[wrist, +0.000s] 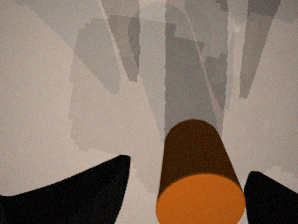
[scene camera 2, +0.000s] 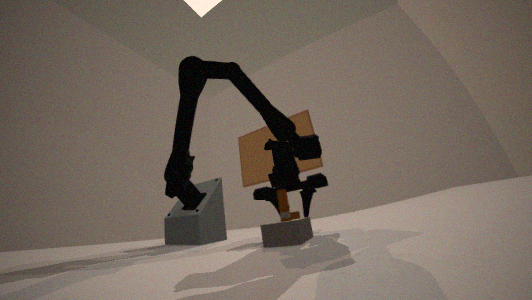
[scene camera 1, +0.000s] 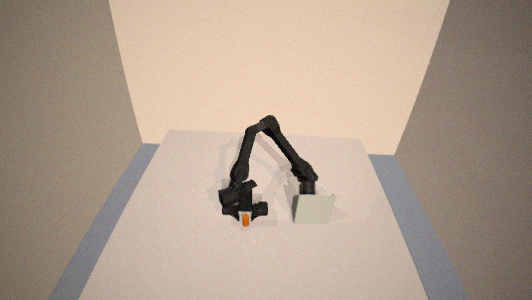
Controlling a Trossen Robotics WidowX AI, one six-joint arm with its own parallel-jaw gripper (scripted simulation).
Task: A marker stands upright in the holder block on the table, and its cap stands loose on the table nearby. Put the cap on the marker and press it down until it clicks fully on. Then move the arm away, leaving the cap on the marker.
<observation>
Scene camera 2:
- my gripper: 296, 222
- grey holder block: 294, 233
</observation>
